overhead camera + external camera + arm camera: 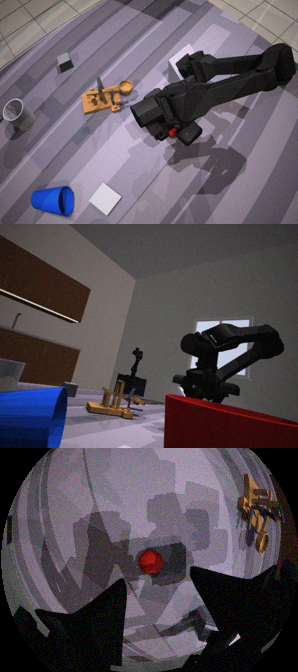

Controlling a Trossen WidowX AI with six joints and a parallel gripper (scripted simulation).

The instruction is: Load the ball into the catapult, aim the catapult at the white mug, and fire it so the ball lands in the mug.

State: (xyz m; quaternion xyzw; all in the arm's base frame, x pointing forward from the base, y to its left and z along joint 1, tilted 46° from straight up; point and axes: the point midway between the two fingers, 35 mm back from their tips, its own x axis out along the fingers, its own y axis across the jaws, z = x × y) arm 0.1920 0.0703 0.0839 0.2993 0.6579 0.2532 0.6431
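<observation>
Right now the red ball is 5 cm below my gripper tip. The rest, counted from my gripper tip: wooden catapult (24 cm to the right, 5 cm ahead, 1 cm below); white tile (30 cm ahead, 6 cm below, 1 cm to the left); red container (40 cm ahead, 15 cm to the left, 3 cm below).
</observation>
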